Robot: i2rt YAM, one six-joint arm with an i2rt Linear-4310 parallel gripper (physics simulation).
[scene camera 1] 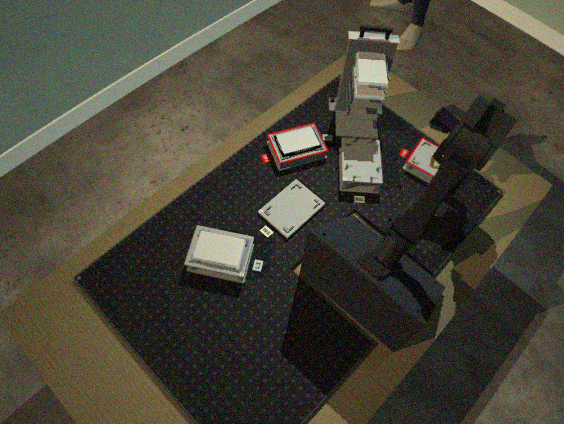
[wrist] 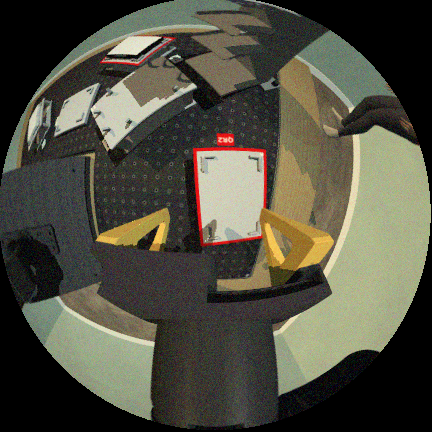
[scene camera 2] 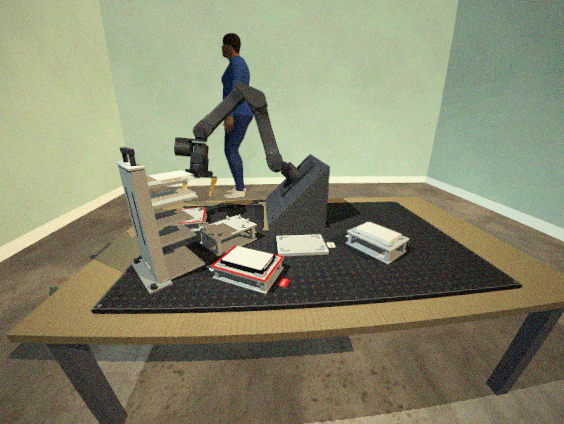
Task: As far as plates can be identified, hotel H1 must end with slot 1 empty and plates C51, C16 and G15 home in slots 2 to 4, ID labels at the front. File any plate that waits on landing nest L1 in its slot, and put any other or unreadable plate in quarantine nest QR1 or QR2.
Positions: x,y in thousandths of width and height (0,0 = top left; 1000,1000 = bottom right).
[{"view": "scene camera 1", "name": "flat grey nest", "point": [510,501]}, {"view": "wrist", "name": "my gripper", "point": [497,492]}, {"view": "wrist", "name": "flat grey nest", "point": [172,260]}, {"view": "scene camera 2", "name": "flat grey nest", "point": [515,579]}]
